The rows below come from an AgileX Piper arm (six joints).
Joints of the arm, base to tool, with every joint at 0 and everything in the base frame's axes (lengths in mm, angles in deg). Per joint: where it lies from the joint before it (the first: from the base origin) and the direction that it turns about. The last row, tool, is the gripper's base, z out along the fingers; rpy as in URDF.
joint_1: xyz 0 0 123 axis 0 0 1
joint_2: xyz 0 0 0 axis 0 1 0
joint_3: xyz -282.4 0 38.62 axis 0 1 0
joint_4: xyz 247.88 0 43.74 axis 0.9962 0 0.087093
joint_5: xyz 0 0 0 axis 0 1 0
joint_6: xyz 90.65 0 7.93 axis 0.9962 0 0.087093
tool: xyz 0 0 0 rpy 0 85 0
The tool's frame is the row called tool.
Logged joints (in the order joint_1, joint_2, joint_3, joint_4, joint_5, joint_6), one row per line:
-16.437, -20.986, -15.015, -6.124, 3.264, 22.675
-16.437, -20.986, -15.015, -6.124, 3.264, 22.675
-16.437, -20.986, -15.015, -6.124, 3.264, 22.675
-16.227, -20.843, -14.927, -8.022, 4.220, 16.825
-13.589, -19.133, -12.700, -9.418, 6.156, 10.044
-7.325, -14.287, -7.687, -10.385, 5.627, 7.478
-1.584, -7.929, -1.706, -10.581, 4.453, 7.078
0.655, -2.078, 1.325, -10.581, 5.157, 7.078
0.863, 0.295, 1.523, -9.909, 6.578, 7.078
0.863, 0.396, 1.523, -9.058, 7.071, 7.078
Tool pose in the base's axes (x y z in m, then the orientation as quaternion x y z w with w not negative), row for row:
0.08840, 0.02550, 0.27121, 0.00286, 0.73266, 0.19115, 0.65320
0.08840, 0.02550, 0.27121, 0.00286, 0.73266, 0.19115, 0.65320
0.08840, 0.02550, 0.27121, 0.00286, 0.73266, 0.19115, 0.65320
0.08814, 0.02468, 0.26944, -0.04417, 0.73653, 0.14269, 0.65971
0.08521, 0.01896, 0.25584, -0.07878, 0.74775, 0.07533, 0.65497
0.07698, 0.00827, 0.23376, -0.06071, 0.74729, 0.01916, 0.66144
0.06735, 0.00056, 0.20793, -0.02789, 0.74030, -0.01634, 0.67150
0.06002, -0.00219, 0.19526, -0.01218, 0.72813, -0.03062, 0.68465
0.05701, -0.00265, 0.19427, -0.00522, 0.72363, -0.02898, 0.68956
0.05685, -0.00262, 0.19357, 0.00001, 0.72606, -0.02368, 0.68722
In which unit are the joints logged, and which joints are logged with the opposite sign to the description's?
The joints are logged in degrees. Opposite sign: joint_1, joint_2.
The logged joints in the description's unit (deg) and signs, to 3 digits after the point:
16.437, 20.986, -15.015, -6.124, 3.264, 22.675
16.437, 20.986, -15.015, -6.124, 3.264, 22.675
16.437, 20.986, -15.015, -6.124, 3.264, 22.675
16.227, 20.843, -14.927, -8.022, 4.220, 16.825
13.589, 19.133, -12.700, -9.418, 6.156, 10.044
7.325, 14.287, -7.687, -10.385, 5.627, 7.478
1.584, 7.929, -1.706, -10.581, 4.453, 7.078
-0.655, 2.078, 1.325, -10.581, 5.157, 7.078
-0.863, -0.295, 1.523, -9.909, 6.578, 7.078
-0.863, -0.396, 1.523, -9.058, 7.071, 7.078

